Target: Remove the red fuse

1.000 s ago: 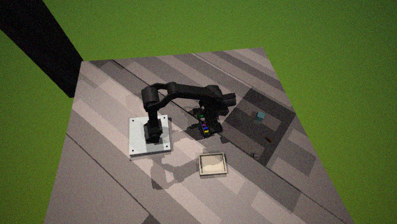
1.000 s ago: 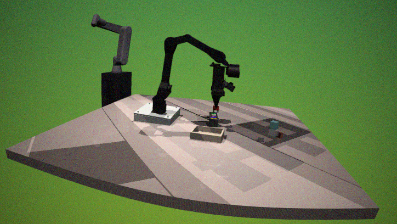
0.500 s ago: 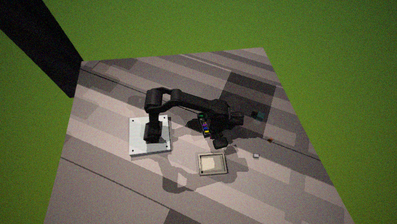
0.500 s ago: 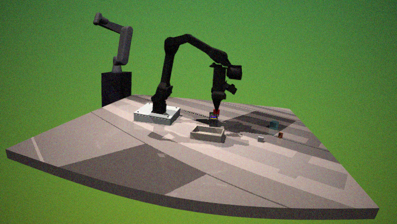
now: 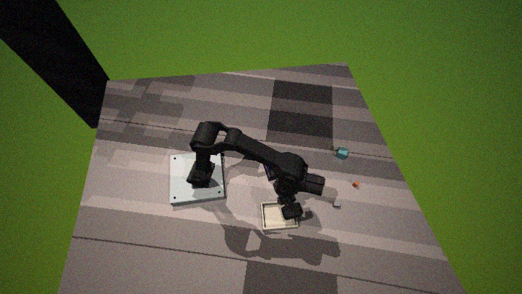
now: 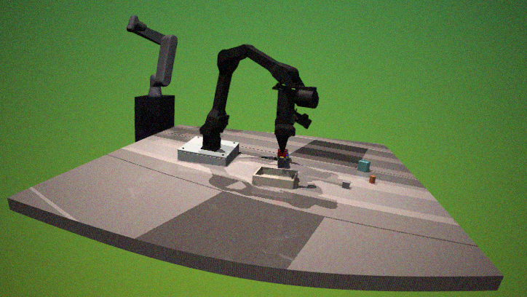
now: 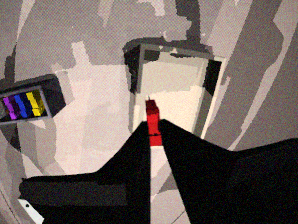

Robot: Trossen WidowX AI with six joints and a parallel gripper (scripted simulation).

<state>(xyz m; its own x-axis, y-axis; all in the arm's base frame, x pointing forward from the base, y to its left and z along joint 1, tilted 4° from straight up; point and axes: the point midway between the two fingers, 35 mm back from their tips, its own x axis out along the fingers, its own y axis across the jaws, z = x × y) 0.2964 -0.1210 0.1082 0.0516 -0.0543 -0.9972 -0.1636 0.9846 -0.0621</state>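
My gripper tip is 9 cm above the beige tray, 4 cm to the left of it and 1 cm past it. The rest, counted from my gripper tip: red fuse (1 cm below); then yellow fuse (13 cm to the left, 7 cm below, 1 cm behind); then purple fuse (17 cm to the left, 7 cm below, 2 cm behind).
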